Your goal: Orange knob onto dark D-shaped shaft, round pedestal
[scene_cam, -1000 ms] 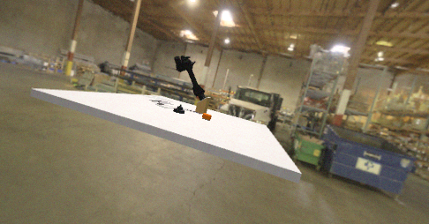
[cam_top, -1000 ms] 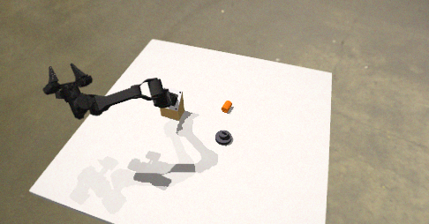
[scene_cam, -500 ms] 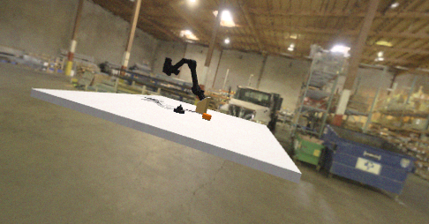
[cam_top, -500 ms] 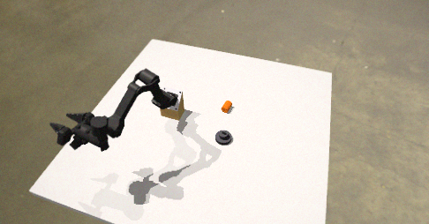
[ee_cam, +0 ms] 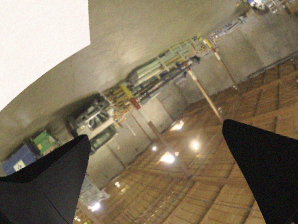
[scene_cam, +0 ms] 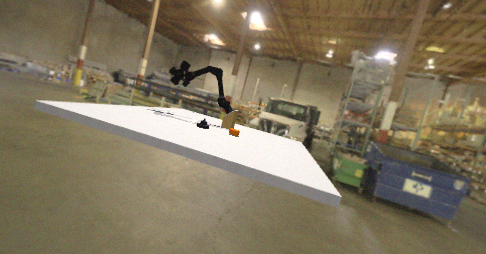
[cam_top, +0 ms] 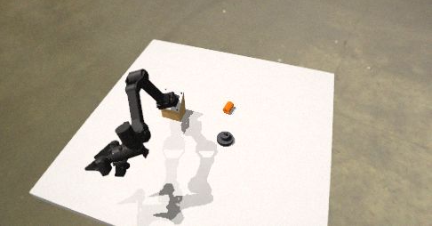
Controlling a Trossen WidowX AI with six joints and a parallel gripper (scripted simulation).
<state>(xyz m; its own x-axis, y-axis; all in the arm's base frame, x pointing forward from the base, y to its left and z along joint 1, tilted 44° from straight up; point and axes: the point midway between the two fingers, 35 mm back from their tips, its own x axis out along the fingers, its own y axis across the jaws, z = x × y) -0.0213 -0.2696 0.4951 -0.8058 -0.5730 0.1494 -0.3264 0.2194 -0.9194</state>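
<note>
My gripper tip is now 70 cm to the right of the orange knob, 31 cm short of it and 26 cm above it. From my gripper tip the other things lie so: round pedestal 49 cm to the left, 36 cm ahead, 25 cm below.
</note>
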